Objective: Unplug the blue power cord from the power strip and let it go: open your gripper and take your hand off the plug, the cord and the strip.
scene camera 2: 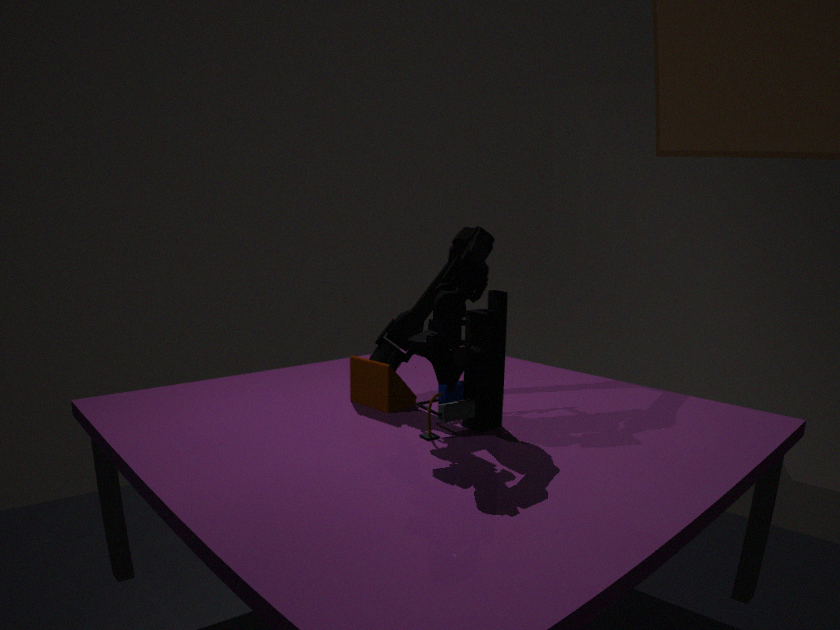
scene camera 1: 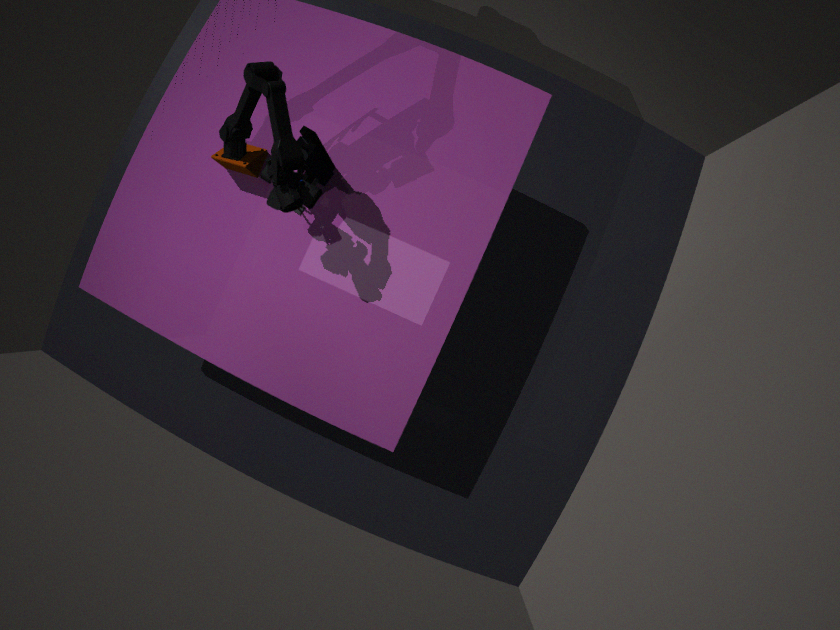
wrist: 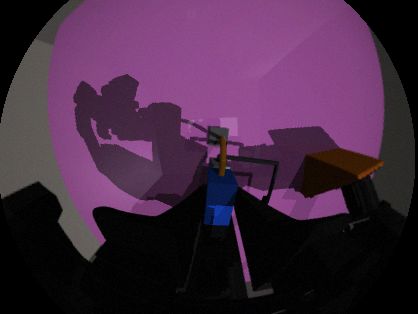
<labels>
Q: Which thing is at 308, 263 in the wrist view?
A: The gripper.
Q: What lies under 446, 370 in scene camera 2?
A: The gripper.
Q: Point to a blue plug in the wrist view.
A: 222, 191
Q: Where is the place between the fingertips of the gripper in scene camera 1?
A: At 298, 190
</labels>
